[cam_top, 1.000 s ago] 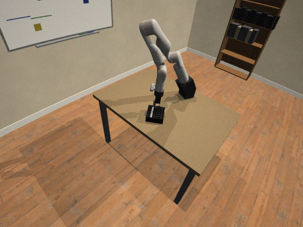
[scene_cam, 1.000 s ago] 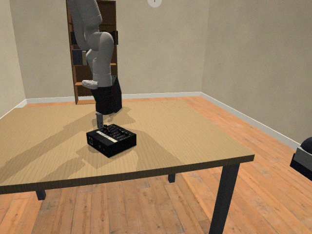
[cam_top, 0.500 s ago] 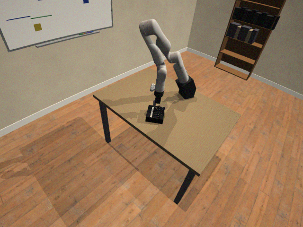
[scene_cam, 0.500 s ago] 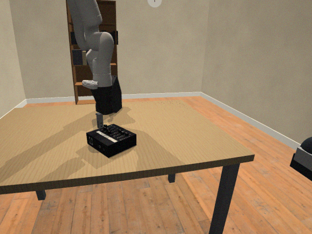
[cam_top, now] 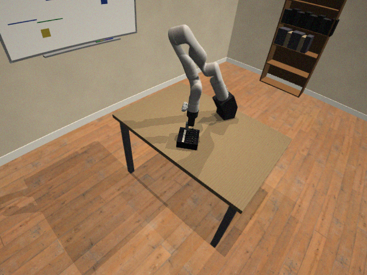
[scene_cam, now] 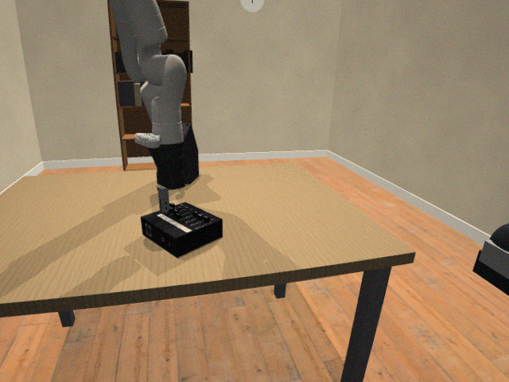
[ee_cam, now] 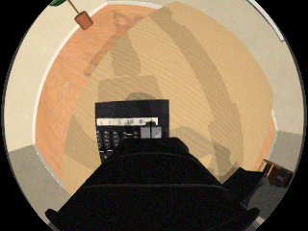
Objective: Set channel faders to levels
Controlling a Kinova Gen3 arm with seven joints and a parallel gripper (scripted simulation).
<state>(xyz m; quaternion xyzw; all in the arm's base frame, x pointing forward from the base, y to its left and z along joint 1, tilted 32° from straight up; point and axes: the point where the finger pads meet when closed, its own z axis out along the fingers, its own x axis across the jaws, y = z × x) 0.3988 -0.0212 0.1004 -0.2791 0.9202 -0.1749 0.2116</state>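
The fader lies 1 cm behind my hand, 2 cm to the left of it and 2 cm below it.
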